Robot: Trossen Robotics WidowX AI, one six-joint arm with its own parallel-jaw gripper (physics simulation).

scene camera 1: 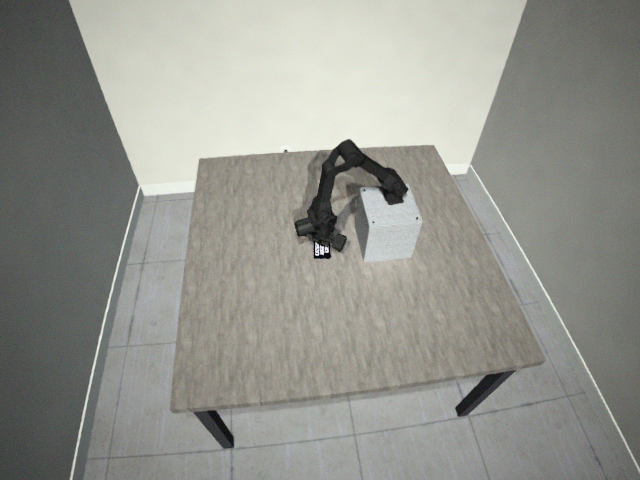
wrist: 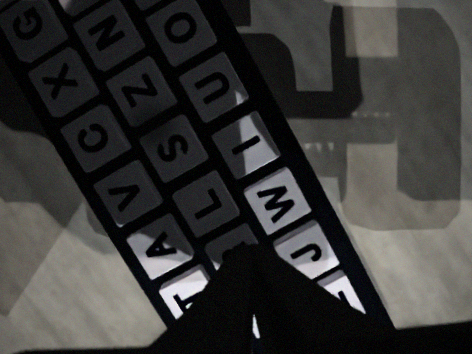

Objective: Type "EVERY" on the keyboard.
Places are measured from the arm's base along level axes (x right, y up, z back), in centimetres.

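Pixels of known places: gripper, fingertip midpoint: (scene camera 1: 322,245) (wrist: 248,257); arm's base, link origin: (scene camera 1: 393,198).
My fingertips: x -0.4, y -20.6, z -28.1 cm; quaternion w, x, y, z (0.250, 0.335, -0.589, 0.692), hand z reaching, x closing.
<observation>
For each thing: its top centre in the pictures, then the offset to it from my fingertips. Level surfaces: height alone.
- black keyboard, top centre: (wrist: 164,134) (scene camera 1: 321,237) dx +4.5, dy +0.1, dz +0.8 cm
- V key, top centre: (wrist: 126,194) dx +4.0, dy +0.1, dz -1.4 cm
- E key, top centre: (wrist: 334,305) dx -3.1, dy +0.1, dz +0.9 cm
- L key, top centre: (wrist: 205,205) dx +2.1, dy +0.1, dz +0.2 cm
- wooden table, surface height: dy -1.7 cm
- W key, top centre: (wrist: 277,202) dx +0.7, dy +0.1, dz +1.9 cm
- J key, top centre: (wrist: 307,255) dx -1.2, dy +0.1, dz +1.4 cm
The black keyboard (scene camera 1: 321,256) (wrist: 382,305) lies on the table, partly under the arm in the scene view. In the wrist view it runs diagonally, with pale keys in rows. The V key (wrist: 126,194) shows at left. The E key (wrist: 349,295) is mostly hidden behind the right finger at lower right. My gripper (scene camera 1: 322,241) (wrist: 248,257) is shut and empty. Its tips cover much of the key (wrist: 225,242) just below the L key (wrist: 206,202); that key's letter is hidden. I cannot tell whether the tips touch it. The Y key does not show in the wrist view.
The arm's base stands on a light grey block (scene camera 1: 390,240) to the right of the keyboard on the wooden table (scene camera 1: 351,320). The W key (wrist: 277,201), J key (wrist: 306,252) and A key (wrist: 160,247) lie around the fingertips. Arm shadows fall across the keys.
</observation>
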